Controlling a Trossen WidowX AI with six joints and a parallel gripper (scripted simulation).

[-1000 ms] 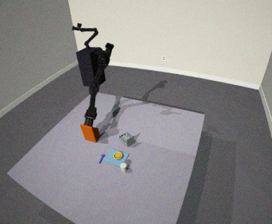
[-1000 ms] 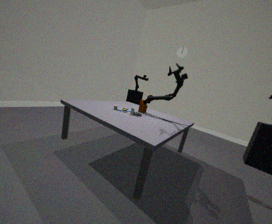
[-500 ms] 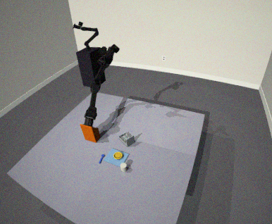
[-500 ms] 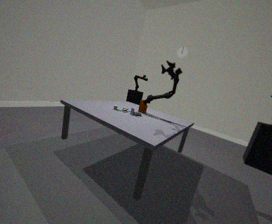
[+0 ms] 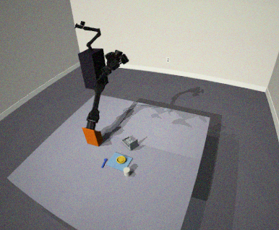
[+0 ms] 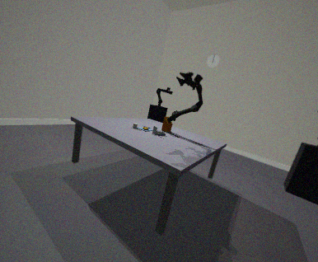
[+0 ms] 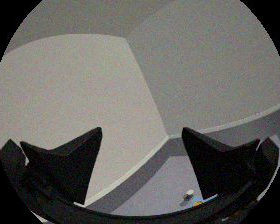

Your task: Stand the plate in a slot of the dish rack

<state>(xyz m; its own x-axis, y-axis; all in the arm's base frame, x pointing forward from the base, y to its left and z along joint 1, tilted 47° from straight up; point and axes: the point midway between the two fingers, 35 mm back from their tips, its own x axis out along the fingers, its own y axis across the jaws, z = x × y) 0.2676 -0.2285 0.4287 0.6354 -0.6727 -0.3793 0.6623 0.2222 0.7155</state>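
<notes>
Now: the yellow plate 70 mm ahead of my gripper tip, 210 mm to the right of it and 620 mm below it. From my gripper tip the other things lie so: blue cloth: 60 mm ahead, 230 mm to the right, 630 mm below; grey dish rack: 50 mm ahead, 40 mm to the right, 610 mm below; blue spoon: 30 mm behind, 280 mm to the right, 630 mm below.
</notes>
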